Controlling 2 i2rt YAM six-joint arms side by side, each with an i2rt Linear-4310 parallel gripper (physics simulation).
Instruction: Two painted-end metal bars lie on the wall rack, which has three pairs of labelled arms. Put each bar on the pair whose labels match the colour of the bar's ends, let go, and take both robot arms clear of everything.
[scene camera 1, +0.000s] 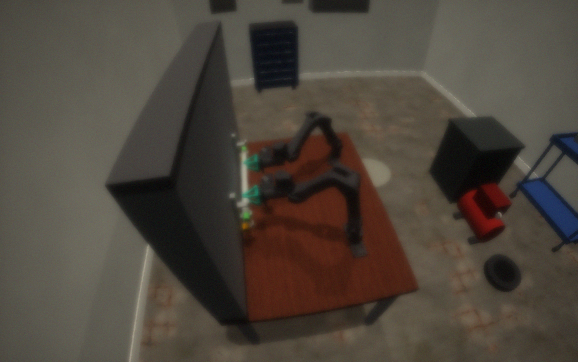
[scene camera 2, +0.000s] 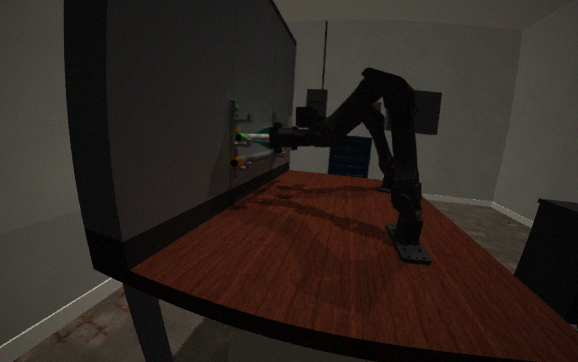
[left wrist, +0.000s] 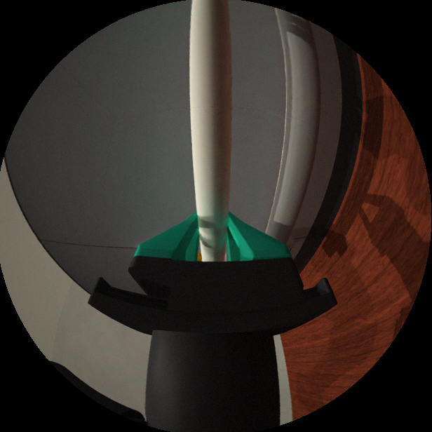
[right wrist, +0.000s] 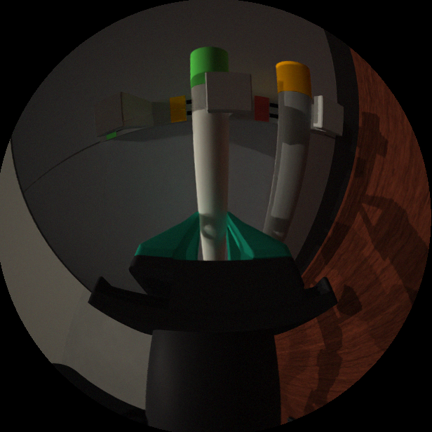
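Visible: a wall panel (scene camera 2: 148, 97), with scene camera 1 also showing the panel (scene camera 1: 192, 228); an orange-ended bar (right wrist: 293, 78); a green-ended bar (right wrist: 210, 131). Likewise visible: the left gripper (left wrist: 212, 217) and the right gripper (right wrist: 212, 217).
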